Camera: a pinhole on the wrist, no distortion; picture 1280 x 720 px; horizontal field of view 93.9 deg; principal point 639.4 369.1 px. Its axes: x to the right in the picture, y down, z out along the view. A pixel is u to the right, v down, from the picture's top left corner.
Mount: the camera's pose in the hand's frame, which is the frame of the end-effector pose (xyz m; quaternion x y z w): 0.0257 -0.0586 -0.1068 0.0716 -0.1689 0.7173 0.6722
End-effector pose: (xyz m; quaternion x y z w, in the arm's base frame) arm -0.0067 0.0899 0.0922 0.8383 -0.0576 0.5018 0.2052
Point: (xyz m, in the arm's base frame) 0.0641 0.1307 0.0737
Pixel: 829 288
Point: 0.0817 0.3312 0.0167
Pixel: 114 412
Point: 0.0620 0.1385 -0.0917
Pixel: 712 651
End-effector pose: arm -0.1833 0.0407 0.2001 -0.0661 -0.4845 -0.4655 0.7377
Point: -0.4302 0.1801 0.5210
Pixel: 937 114
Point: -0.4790 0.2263 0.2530
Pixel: 798 461
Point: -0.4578 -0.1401 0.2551
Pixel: 295 90
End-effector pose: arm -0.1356 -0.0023 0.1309 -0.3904 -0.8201 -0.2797 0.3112
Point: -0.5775 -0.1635 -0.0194
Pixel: 81 323
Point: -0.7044 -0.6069 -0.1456
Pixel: outside the picture
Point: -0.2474 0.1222 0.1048
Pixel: 930 68
